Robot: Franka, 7 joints.
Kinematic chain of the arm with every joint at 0, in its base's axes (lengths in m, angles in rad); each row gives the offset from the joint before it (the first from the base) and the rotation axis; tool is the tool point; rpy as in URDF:
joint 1: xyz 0 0 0.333 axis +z
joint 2: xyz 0 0 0 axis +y
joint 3: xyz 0 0 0.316 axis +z
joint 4: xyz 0.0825 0 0 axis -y
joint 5: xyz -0.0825 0 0.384 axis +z
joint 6: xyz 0 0 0 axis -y
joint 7: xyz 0.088 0 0 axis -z
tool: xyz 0 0 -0.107 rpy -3.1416 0 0
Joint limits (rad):
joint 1: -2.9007..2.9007
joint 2: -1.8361..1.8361
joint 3: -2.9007..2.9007
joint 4: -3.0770..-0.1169
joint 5: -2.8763..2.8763
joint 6: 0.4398..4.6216
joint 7: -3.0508..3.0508
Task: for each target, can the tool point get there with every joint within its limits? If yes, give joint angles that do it. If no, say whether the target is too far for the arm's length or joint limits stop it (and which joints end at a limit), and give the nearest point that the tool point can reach.
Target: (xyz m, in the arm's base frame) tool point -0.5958 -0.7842 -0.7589
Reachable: no: too far | nearest point -0.3650 -0.4805 -0.2535 | short by 0.633 m
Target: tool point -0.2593 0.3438 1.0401
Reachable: yes | joints 0.8275 -0.1274 1.2003 -0.9392 -1.7939 2.4371 1.9185
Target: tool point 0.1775 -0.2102 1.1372
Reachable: yes | joints 1.3822 -0.4679 -0.9266 -0.5989 1.8696 2.1616 1.1729
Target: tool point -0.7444 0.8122 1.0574
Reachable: no: too far | nearest point -0.4843 0.5284 0.8043 | short by 0.461 m
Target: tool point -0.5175 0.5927 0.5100
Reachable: yes | joints 2.1102 0.9608 0.1609 -0.8530 2.2957 1.4034 -0.0400
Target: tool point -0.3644 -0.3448 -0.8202
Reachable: no: too far | nearest point -0.2889 -0.2733 -0.3483 | short by 0.483 m
